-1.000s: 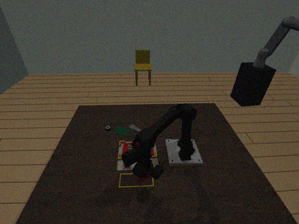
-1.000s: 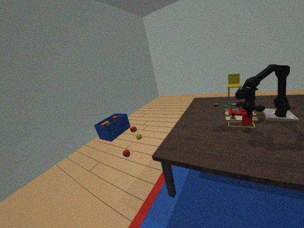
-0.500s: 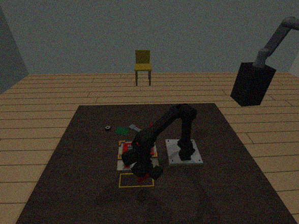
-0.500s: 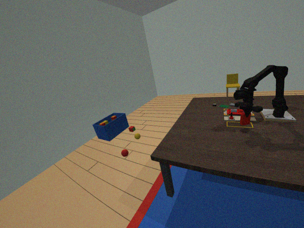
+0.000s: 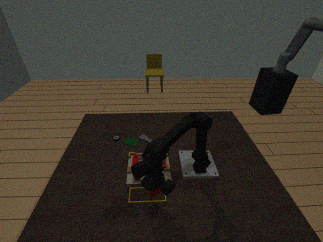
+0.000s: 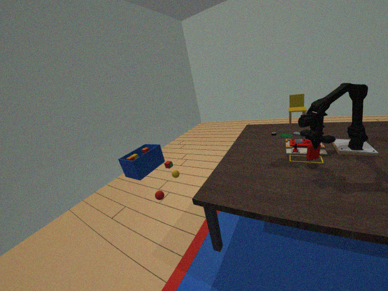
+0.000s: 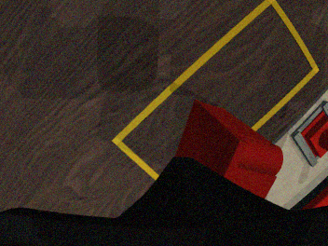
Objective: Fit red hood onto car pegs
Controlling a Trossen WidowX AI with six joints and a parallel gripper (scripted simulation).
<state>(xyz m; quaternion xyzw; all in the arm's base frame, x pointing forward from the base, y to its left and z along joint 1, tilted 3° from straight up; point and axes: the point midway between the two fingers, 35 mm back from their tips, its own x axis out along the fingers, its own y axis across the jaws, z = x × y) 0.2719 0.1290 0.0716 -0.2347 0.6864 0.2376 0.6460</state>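
My gripper tip is 3 cm above the red hood and 2 cm to the left of it. Round my gripper tip: grey piece 45 cm to the right, 7 cm below, 2 cm ahead; then green plate 44 cm to the right, 12 cm ahead, 8 cm below; then grey jig plate 22 cm to the right, 7 cm below, 3 cm ahead.
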